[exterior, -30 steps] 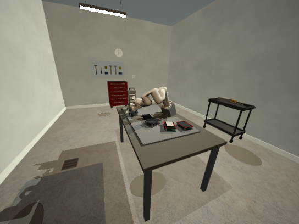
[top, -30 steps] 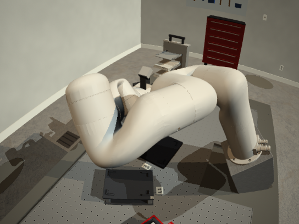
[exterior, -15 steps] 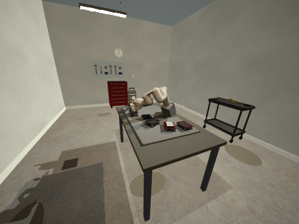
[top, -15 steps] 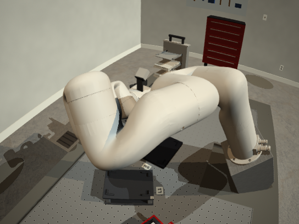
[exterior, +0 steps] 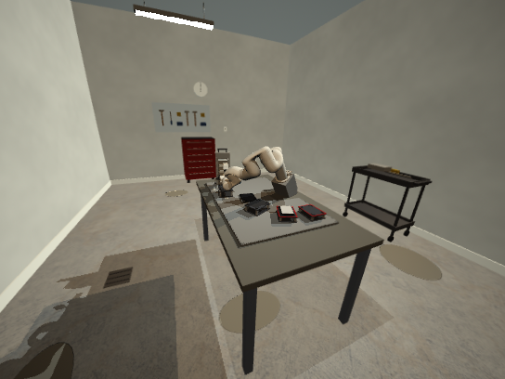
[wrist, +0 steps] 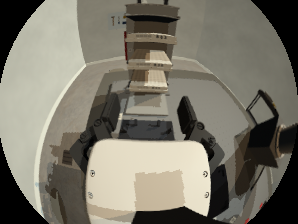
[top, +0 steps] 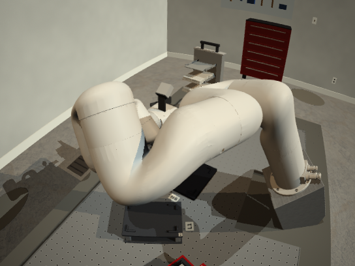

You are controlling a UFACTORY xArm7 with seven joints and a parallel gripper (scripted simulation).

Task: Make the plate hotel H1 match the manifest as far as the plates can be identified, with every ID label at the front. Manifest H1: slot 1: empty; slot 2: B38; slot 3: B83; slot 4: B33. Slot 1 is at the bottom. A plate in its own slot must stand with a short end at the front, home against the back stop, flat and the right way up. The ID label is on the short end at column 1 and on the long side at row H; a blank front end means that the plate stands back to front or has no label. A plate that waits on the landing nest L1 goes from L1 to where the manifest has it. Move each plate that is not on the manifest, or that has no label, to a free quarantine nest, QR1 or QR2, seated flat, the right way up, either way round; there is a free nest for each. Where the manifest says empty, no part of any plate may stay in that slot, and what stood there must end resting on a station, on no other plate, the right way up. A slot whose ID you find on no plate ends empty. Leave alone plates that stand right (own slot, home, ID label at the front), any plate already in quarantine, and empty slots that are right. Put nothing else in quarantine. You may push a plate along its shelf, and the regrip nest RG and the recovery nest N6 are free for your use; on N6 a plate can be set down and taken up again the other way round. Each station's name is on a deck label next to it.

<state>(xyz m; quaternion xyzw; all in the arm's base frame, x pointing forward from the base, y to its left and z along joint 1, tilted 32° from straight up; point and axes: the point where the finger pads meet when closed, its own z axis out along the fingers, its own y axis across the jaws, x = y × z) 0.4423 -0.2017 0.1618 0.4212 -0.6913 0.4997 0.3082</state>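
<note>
The regrip nest RG is 100 mm below my hand and 40 mm to the left of it. Round my hand: plate hotel H1: 220 mm to the right, 10 mm above; black nest N6: 180 mm behind, 170 mm to the left, 150 mm below; landing nest L1: 400 mm to the left, 200 mm behind, 110 mm below.
</note>
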